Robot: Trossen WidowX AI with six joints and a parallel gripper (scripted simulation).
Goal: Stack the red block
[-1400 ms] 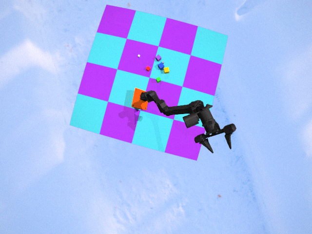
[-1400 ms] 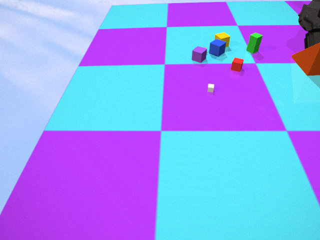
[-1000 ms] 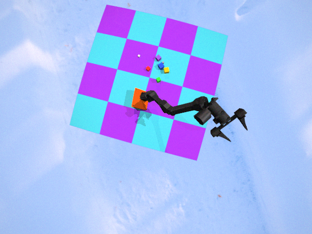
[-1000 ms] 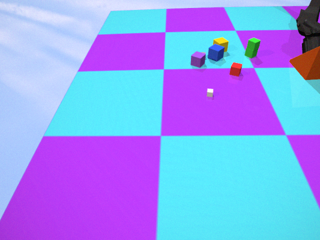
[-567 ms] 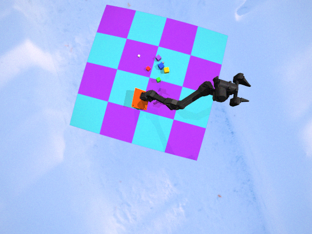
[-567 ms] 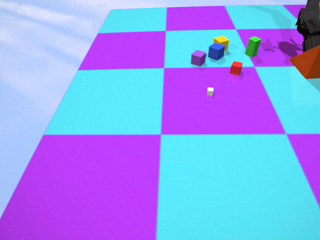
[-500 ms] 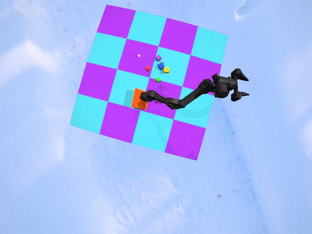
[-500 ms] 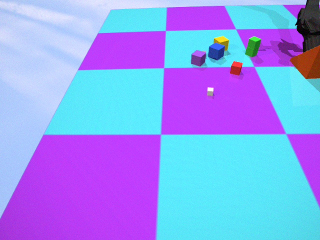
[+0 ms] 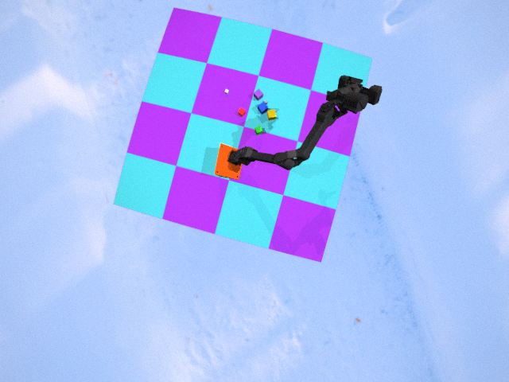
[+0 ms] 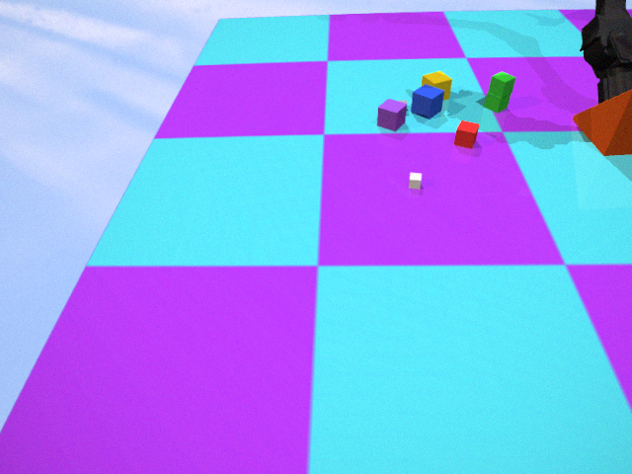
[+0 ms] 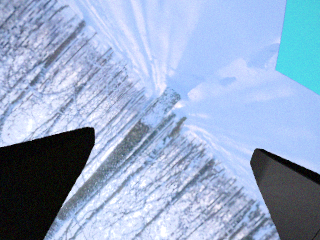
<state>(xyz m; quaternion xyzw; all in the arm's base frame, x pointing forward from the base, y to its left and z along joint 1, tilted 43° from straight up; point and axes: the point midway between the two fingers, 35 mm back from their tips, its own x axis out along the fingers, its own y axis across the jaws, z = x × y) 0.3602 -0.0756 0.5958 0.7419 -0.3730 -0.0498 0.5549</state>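
My gripper tip is 53 cm to the right of the red block, 37 cm above it and 16 cm past it. Round my gripper tip: blue cube (42 cm to the left, 36 cm below, 10 cm behind); then purple cube (47 cm to the left, 36 cm below, 3 cm behind); then yellow cube (36 cm to the left, 36 cm below, 12 cm behind).
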